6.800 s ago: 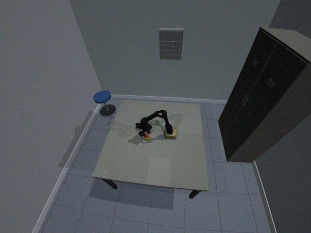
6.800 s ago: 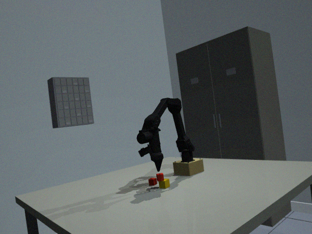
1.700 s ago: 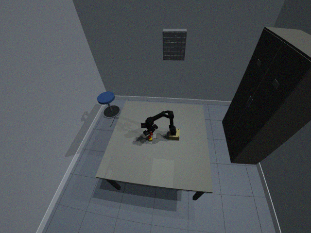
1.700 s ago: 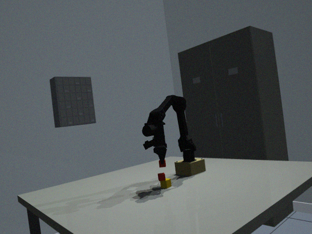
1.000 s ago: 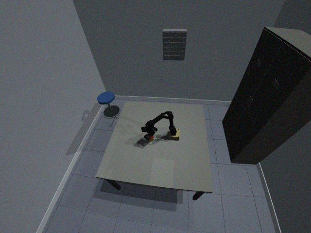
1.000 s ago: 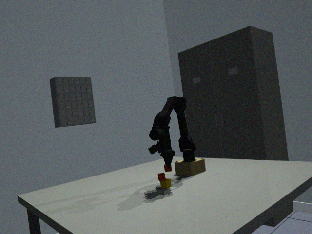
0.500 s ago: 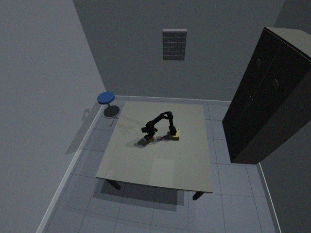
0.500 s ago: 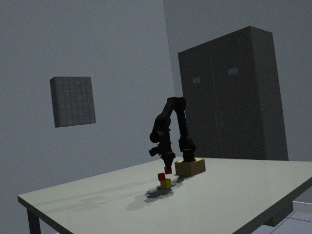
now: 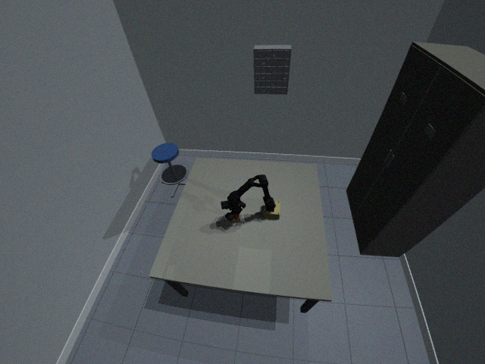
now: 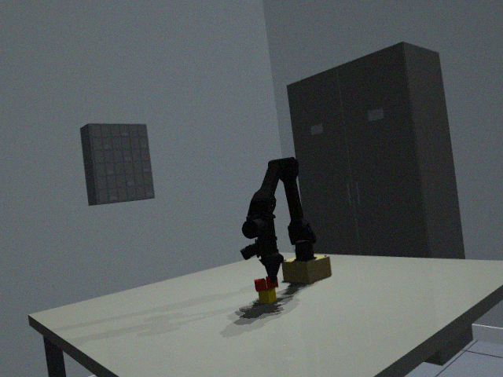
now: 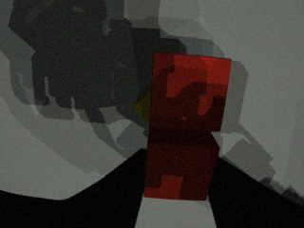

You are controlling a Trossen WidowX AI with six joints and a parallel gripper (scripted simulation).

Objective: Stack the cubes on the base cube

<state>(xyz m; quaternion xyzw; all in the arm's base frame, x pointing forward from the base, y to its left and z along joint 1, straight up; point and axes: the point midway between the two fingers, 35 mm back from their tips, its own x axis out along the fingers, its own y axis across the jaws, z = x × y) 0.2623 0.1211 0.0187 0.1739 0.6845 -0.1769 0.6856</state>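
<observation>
Right now the yellow cube is 4 cm below my gripper tip, 2 cm ahead of it and 1 cm to the right of it.
</observation>
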